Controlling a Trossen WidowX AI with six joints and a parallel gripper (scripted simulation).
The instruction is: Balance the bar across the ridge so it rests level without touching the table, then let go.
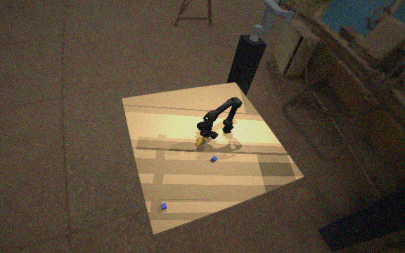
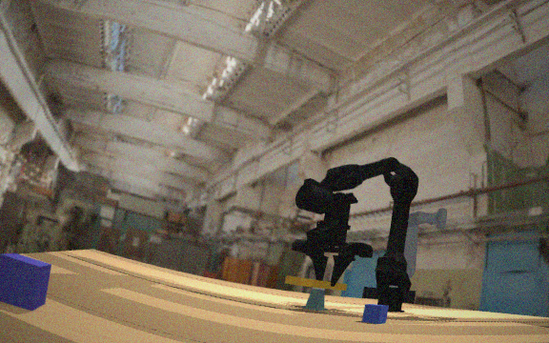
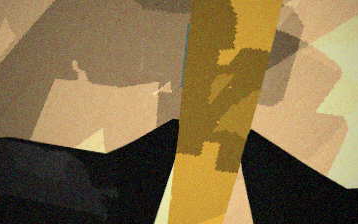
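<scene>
Right now my gripper tip is 2 cm short of the yellow bar and 1 cm to the right of it. The rest, counted from my gripper tip: blue cube 49 cm ahead, 45 cm to the left, 4 cm below.
</scene>
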